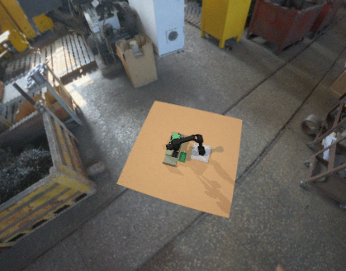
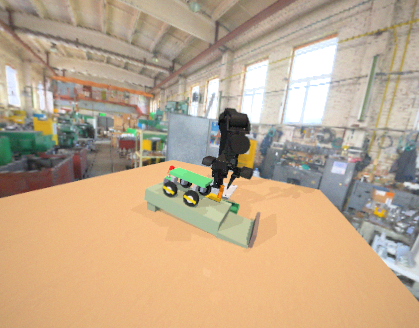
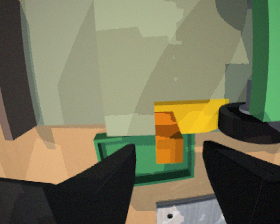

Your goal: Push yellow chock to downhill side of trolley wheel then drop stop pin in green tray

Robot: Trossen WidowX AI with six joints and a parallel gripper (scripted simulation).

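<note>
Right now my gripper tip is 3 cm to the left of the yellow chock and 3 cm above it. Also, from my gripper tip: dark end stop: 15 cm to the left, 9 cm below, 6 cm ahead; trolley: 11 cm to the right, 6 cm ahead; green tray: 13 cm below, 7 cm behind, 1 cm to the left.
</note>
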